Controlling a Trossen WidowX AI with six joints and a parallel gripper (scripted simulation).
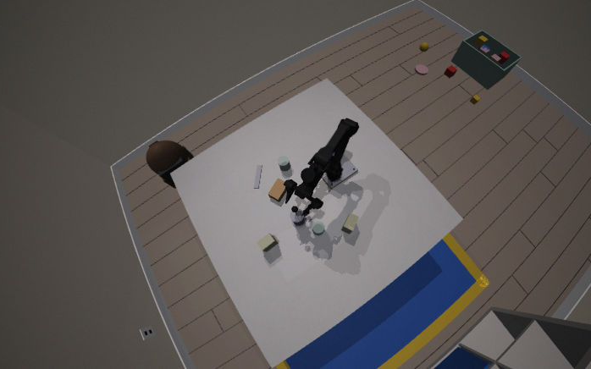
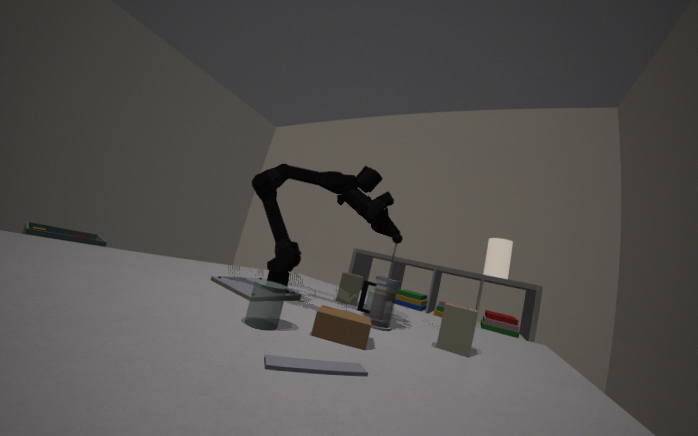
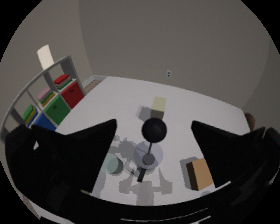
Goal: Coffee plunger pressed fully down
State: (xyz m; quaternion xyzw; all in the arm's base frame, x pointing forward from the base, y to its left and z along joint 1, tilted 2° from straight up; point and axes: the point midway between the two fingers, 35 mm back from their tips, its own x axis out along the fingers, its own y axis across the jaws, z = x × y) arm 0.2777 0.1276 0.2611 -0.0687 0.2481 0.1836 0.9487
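Right now my gripper tip is 2 cm past the coffee press and 14 cm above it.
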